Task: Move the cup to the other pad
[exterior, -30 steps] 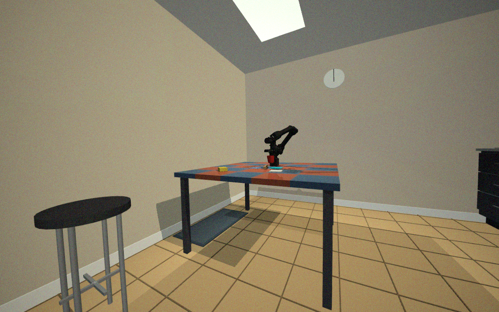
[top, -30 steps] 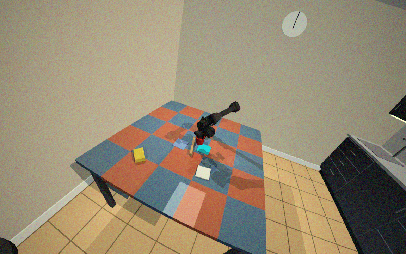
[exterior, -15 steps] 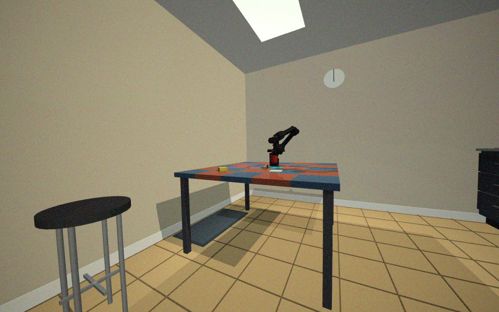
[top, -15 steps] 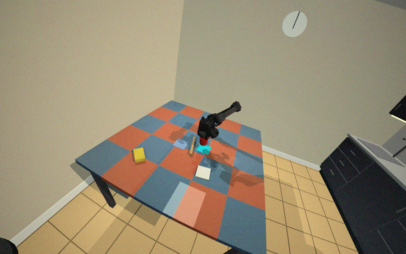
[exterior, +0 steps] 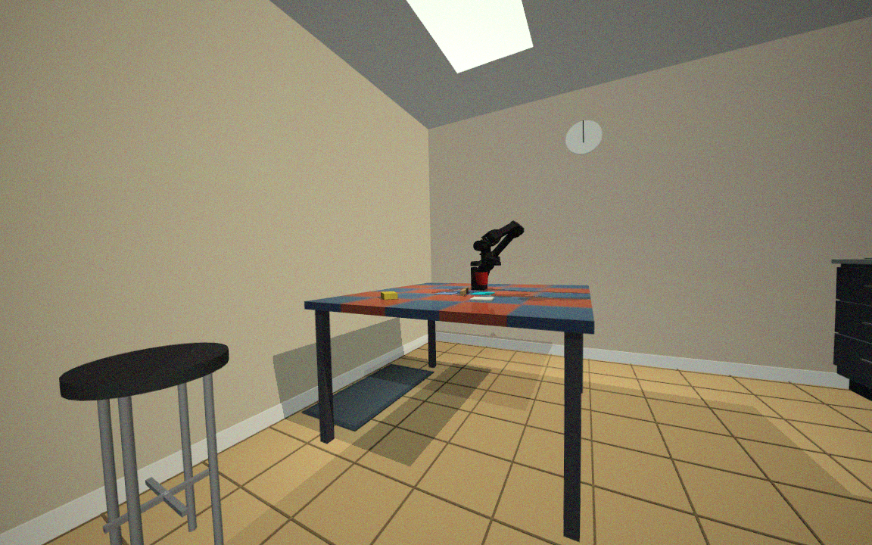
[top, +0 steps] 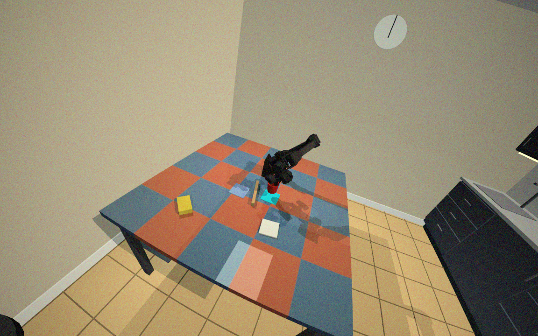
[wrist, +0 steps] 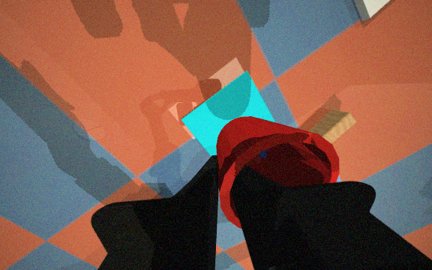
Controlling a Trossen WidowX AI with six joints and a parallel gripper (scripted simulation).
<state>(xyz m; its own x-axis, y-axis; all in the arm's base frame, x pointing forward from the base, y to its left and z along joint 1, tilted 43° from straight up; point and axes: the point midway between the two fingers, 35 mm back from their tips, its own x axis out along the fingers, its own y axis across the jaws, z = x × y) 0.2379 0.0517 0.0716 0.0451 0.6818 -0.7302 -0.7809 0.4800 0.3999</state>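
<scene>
My gripper tip is 90 mm above the cyan pad, 20 mm to the left of it and 20 mm short of it. Also, from my gripper tip: red cup: 20 mm to the right, 20 mm ahead; wooden bar: 120 mm to the right, 80 mm below, 40 mm ahead; light blue pad: 230 mm to the right, 90 mm below, 50 mm ahead.
</scene>
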